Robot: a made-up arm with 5 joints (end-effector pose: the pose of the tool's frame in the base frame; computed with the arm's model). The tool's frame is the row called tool. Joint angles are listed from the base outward.
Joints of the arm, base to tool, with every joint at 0 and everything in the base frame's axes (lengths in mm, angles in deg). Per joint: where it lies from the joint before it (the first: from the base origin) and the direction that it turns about. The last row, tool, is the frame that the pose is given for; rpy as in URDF.
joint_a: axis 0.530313 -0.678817 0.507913 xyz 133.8 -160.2 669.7
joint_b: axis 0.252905 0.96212 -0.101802 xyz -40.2 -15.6 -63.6
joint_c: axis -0.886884 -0.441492 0.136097 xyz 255 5.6 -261.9
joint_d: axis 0 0 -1 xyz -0.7 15.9 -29.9
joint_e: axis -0.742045 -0.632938 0.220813 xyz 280.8 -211.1 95
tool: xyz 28.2 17.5 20 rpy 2.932 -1.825 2.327
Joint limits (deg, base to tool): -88.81..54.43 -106..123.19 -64.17..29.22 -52.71..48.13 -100.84..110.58
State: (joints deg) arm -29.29 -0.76 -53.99 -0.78 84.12
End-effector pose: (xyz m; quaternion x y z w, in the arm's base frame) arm 0.3391 -0.5416 0.1229 -0.2714 -0.0866 -0.0190 0.9584
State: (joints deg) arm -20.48 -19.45 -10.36 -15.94 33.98
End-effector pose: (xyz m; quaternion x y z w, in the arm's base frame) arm 0.6682 -0.3821 0.4884 -0.2415 -0.1937 0.1750 0.9346
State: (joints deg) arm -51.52 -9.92 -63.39 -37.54 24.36
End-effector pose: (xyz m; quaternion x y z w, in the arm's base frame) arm 0.3884 -0.5917 0.1966 0.1850 0.0629 -0.0482 0.9795
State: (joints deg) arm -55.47 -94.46 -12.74 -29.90 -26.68
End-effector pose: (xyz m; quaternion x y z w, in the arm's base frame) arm 0.6652 0.0259 0.8715 -0.3266 -0.0301 0.2930 0.8981
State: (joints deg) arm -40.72 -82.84 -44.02 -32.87 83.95
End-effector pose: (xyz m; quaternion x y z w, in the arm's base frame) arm 0.6942 -0.1030 0.8527 -0.4129 -0.6619 0.4139 0.4691
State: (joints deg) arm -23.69 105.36 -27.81 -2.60 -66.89
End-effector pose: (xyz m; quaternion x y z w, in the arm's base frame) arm -0.5213 -0.0795 0.2805 -0.4590 -0.6251 0.6153 0.1413
